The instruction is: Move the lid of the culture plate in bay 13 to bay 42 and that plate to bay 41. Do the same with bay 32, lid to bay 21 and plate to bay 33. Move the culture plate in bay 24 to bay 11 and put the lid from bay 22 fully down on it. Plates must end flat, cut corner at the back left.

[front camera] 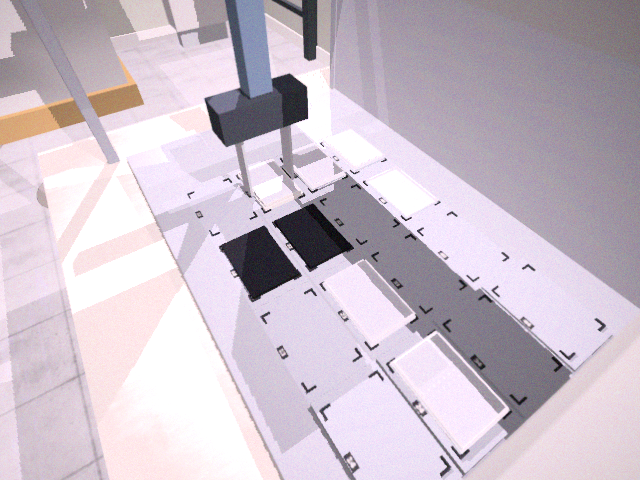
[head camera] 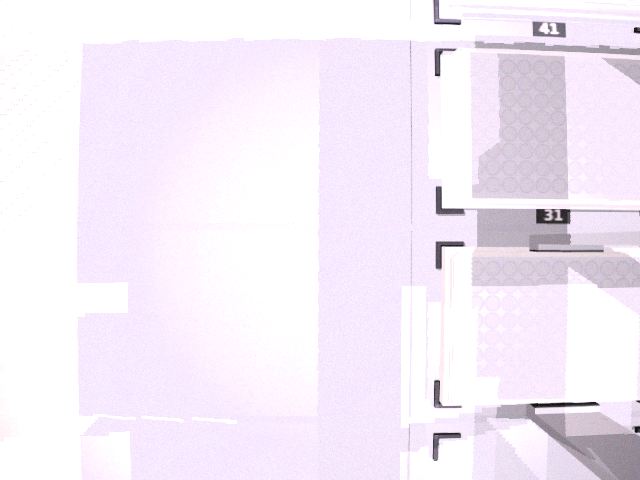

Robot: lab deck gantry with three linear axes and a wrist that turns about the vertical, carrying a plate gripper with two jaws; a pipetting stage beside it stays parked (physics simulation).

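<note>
My gripper is low over bay 21, its jaws shut on the long sides of a pale culture plate. Doubled rims suggest a clear lid on it; it looks flat, inside the bay's corner marks. Bays 32, 33, 13 and 11 are bare in the front view. A white plate lies in bay 41 and a pale lid in bay 42. A black lid lies in bay 22. The bay 24 culture plate lies flat. Cut corners are hard to make out.
A black piece lies in bay 12, beside bay 22. A pale plate with round wells lies in bay 31, close beside the gripper. A pale rimmed piece lies in bay 23. Strong glare and shadows cross the deck.
</note>
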